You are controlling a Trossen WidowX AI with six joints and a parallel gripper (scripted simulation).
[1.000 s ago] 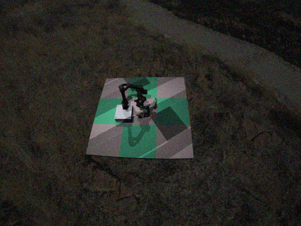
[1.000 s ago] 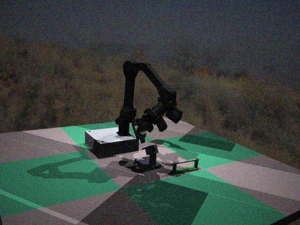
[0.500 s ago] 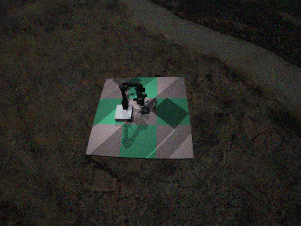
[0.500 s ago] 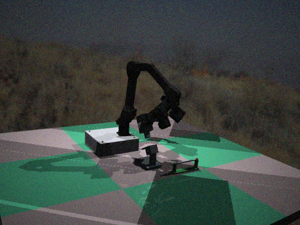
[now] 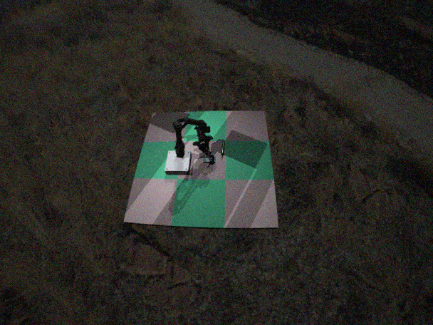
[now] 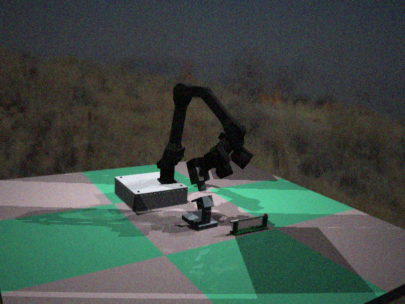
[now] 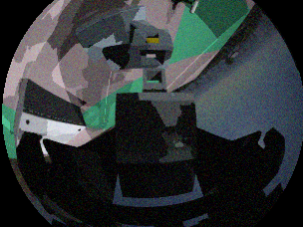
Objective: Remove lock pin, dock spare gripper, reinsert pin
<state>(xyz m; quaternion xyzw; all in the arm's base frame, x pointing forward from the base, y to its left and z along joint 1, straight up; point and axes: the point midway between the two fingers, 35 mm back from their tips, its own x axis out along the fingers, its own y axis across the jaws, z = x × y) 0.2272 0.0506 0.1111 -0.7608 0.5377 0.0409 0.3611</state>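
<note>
The green cradle is 120 mm ahead of my gripper tip, 160 mm to the left of it and 140 mm below it. Round my gripper tip: spare gripper 10 mm to the left; mount socket 30 mm ahead, 20 mm to the left, 110 mm below.
</note>
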